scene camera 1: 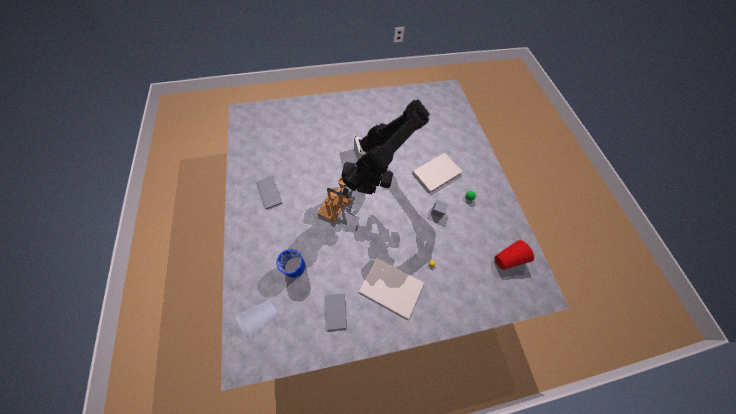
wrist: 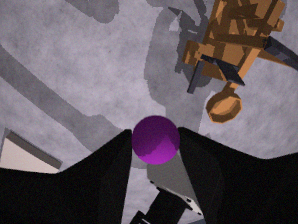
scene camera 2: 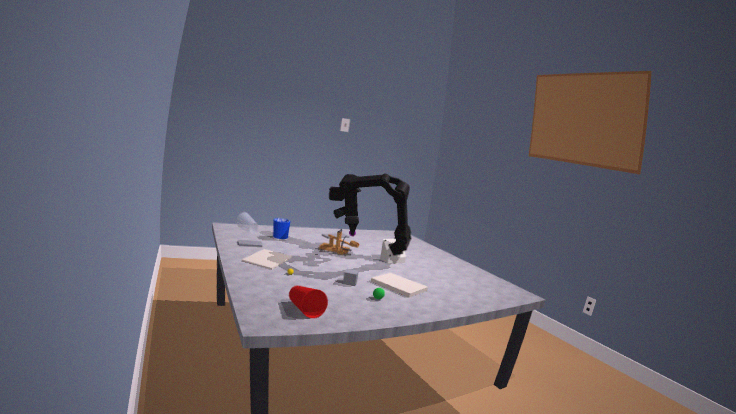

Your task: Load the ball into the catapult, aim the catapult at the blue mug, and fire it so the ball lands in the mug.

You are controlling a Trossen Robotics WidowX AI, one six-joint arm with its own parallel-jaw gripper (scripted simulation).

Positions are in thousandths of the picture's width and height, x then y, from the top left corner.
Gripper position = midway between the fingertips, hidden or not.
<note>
My gripper (wrist: 518, 600) holds a purple ball (wrist: 522, 623). I also see a clear cup (scene camera 1: 343, 777), a red cup (scene camera 2: 425, 731), a wooden catapult (scene camera 1: 450, 516), a white slab (scene camera 1: 524, 687) and a white slab (scene camera 1: 594, 417).
The red cup shows as well in scene camera 1 (scene camera 1: 706, 612). Scene camera 1 misses the purple ball, which is hidden by my gripper. The wrist view misses the clear cup: it is out of frame.
</note>
